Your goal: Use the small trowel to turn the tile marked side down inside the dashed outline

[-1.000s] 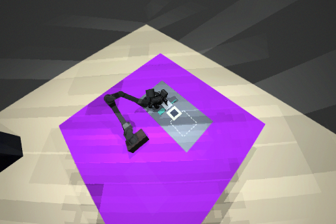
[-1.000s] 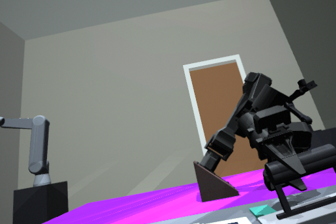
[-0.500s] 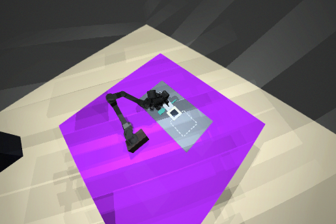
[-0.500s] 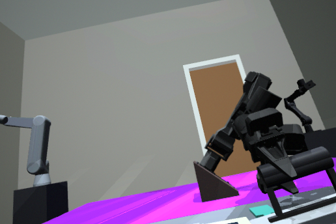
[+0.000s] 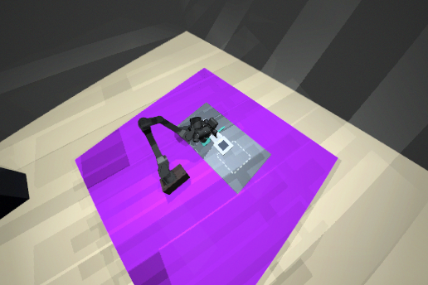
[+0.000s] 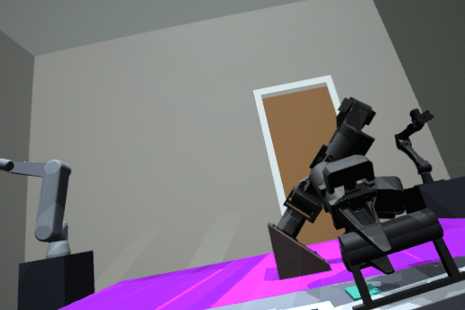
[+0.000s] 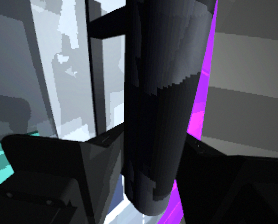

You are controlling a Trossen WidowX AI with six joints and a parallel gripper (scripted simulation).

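Right now my gripper tip is 5 cm past the teal trowel, 5 cm above it and 2 cm to the left of it. Also, from my gripper tip: grey mat: 8 cm below, 7 cm to the right, 3 cm behind; white tile: 12 cm to the right, 5 cm below, 3 cm behind.
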